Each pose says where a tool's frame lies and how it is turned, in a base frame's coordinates. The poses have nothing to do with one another.
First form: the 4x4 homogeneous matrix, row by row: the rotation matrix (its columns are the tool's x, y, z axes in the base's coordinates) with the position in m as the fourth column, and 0 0 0 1 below. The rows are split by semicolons.
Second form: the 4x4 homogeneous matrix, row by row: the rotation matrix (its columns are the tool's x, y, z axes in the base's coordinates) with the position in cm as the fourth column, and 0 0 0 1 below. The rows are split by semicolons. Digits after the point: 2 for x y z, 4 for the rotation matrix.
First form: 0.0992 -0.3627 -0.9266 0.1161; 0.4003 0.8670 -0.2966 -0.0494; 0.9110 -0.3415 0.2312 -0.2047; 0 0 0 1
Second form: 0.0992 -0.3627 -0.9266 11.61; 0.4003 0.8670 -0.2966 -4.94; 0.9110 -0.3415 0.2312 -20.47; 0 0 0 1
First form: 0.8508 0.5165 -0.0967 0.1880; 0.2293 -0.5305 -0.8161 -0.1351; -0.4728 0.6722 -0.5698 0.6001; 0 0 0 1
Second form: 0.8508 0.5165 -0.0967 18.80; 0.2293 -0.5305 -0.8161 -13.51; -0.4728 0.6722 -0.5698 60.01; 0 0 0 1
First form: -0.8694 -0.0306 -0.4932 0.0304; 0.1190 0.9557 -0.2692 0.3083; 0.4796 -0.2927 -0.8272 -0.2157; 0 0 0 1
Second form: -0.8694 -0.0306 -0.4932 3.04; 0.1190 0.9557 -0.2692 30.83; 0.4796 -0.2927 -0.8272 -21.57; 0 0 0 1
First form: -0.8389 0.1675 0.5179 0.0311; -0.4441 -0.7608 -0.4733 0.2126; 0.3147 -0.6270 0.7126 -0.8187; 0 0 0 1
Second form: -0.8389 0.1675 0.5179 3.11; -0.4441 -0.7608 -0.4733 21.26; 0.3147 -0.6270 0.7126 -81.87; 0 0 0 1
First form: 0.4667 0.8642 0.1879 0.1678; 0.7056 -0.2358 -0.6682 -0.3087; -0.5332 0.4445 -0.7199 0.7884; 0 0 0 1
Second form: 0.4667 0.8642 0.1879 16.78; 0.7056 -0.2358 -0.6682 -30.87; -0.5332 0.4445 -0.7199 78.84; 0 0 0 1
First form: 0.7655 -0.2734 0.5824 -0.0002; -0.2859 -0.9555 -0.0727 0.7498; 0.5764 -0.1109 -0.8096 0.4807; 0 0 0 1
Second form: 0.7655 -0.2734 0.5824 -0.02; -0.2859 -0.9555 -0.0727 74.98; 0.5764 -0.1109 -0.8096 48.07; 0 0 0 1
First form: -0.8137 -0.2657 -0.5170 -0.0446; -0.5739 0.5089 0.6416 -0.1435; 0.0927 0.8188 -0.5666 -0.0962; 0 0 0 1
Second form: -0.8137 -0.2657 -0.5170 -4.46; -0.5739 0.5089 0.6416 -14.35; 0.0927 0.8188 -0.5666 -9.62; 0 0 0 1
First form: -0.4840 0.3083 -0.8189 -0.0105; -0.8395 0.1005 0.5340 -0.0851; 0.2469 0.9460 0.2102 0.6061; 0 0 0 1
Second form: -0.4840 0.3083 -0.8189 -1.05; -0.8395 0.1005 0.5340 -8.51; 0.2469 0.9460 0.2102 60.61; 0 0 0 1
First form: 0.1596 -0.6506 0.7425 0.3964; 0.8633 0.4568 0.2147 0.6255; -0.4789 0.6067 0.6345 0.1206; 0 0 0 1
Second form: 0.1596 -0.6506 0.7425 39.64; 0.8633 0.4568 0.2147 62.55; -0.4789 0.6067 0.6345 12.06; 0 0 0 1
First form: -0.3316 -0.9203 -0.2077 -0.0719; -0.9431 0.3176 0.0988 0.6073; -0.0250 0.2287 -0.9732 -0.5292; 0 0 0 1
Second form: -0.3316 -0.9203 -0.2077 -7.19; -0.9431 0.3176 0.0988 60.73; -0.0250 0.2287 -0.9732 -52.92; 0 0 0 1
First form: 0.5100 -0.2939 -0.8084 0.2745; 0.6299 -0.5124 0.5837 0.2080; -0.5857 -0.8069 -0.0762 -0.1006; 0 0 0 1
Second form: 0.5100 -0.2939 -0.8084 27.45; 0.6299 -0.5124 0.5837 20.80; -0.5857 -0.8069 -0.0762 -10.06; 0 0 0 1
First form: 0.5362 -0.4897 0.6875 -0.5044; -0.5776 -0.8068 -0.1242 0.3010; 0.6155 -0.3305 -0.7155 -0.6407; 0 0 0 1
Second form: 0.5362 -0.4897 0.6875 -50.44; -0.5776 -0.8068 -0.1242 30.10; 0.6155 -0.3305 -0.7155 -64.07; 0 0 0 1
